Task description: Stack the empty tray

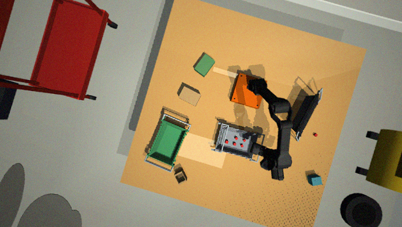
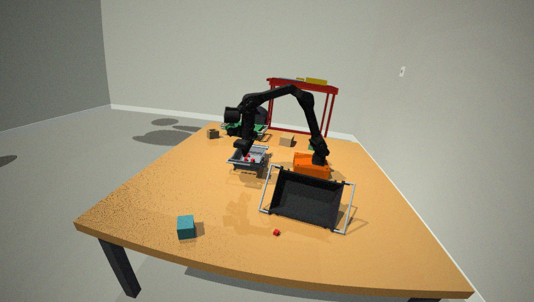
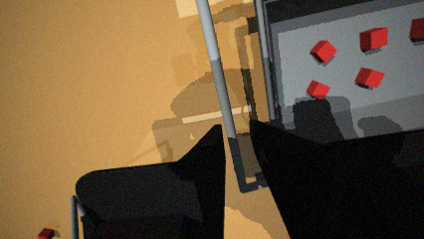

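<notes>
The black tray lies 31 cm behind my gripper tip, 17 cm to the left of it and 3 cm below it. Round my gripper tip: green box: 55 cm to the right, 32 cm behind, 8 cm below; then teal cube: 42 cm to the left, 8 cm below, 2 cm ahead; then red block: 30 cm to the left, 24 cm behind, 10 cm below.
</notes>
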